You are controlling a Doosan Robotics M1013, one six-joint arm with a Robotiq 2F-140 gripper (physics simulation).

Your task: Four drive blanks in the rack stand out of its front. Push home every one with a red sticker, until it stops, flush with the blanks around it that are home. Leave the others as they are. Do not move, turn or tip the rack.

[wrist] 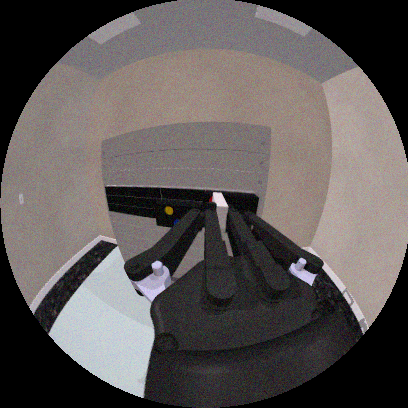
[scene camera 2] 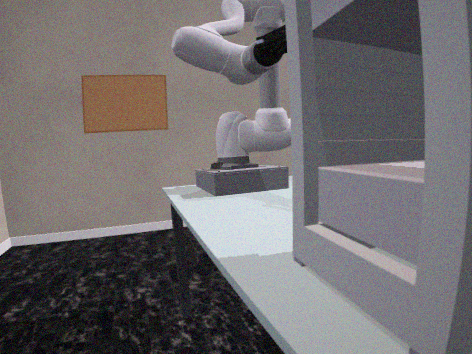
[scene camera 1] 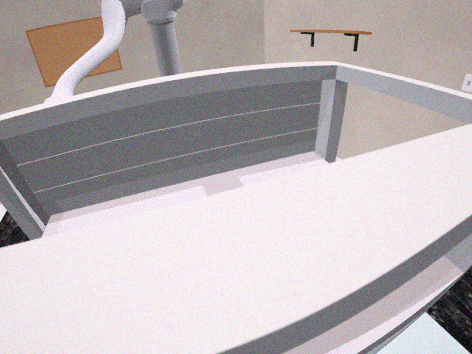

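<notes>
The grey rack (scene camera 1: 165, 135) (scene camera 2: 302, 125) (wrist: 185, 162) has a band of black drive blanks across its front in the wrist view. A yellow sticker (wrist: 169, 210) sits on a black blank that stands out, left of the fingers. Part of a blue sticker (wrist: 177, 221) shows just below it, partly behind a finger link. A red sticker (wrist: 211, 200) shows as a sliver beside the fingertips, mostly hidden. My gripper (wrist: 215, 200) is shut and empty, its pale tips together in front of the black band, right by the red sticker. Whether they touch a blank is hidden. The fourth blank cannot be made out.
The rack stands on a pale table (scene camera 2: 250, 220) (wrist: 100, 315). The arm's grey base box (scene camera 2: 242, 180) is on the table beyond the rack. An orange board (scene camera 1: 75, 50) (scene camera 2: 125, 103) and a wall shelf (scene camera 1: 330, 32) are on the walls. The rack's frame hides the fingertips in scene camera 2.
</notes>
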